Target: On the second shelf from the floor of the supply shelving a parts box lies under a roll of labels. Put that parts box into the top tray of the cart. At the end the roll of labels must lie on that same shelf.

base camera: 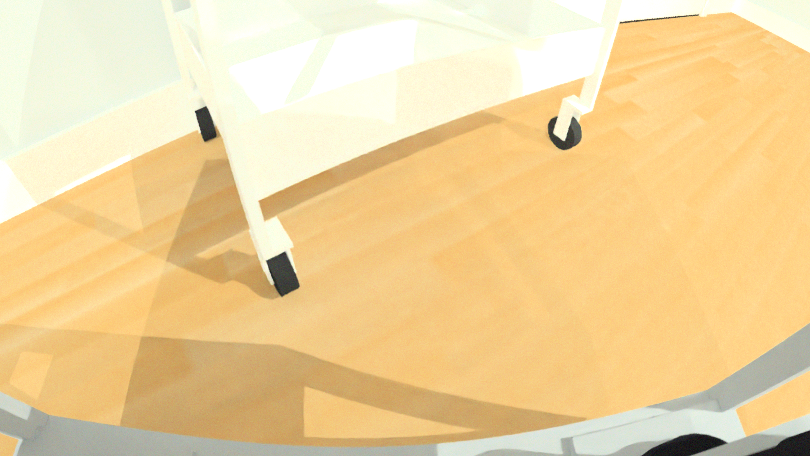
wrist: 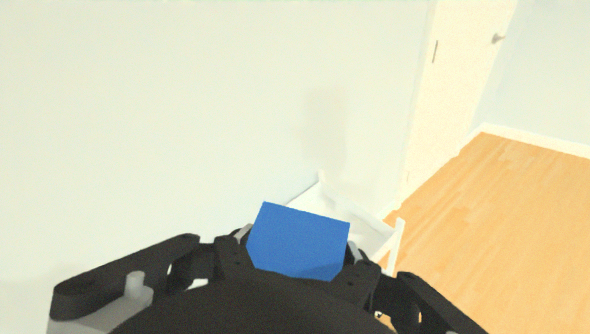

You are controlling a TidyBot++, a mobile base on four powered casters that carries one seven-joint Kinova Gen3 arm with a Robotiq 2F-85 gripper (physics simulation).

Scene:
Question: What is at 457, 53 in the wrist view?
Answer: A door.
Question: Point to a white cart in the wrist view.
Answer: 370, 234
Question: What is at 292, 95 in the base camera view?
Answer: A white cart.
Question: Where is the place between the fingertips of my gripper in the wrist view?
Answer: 297, 244

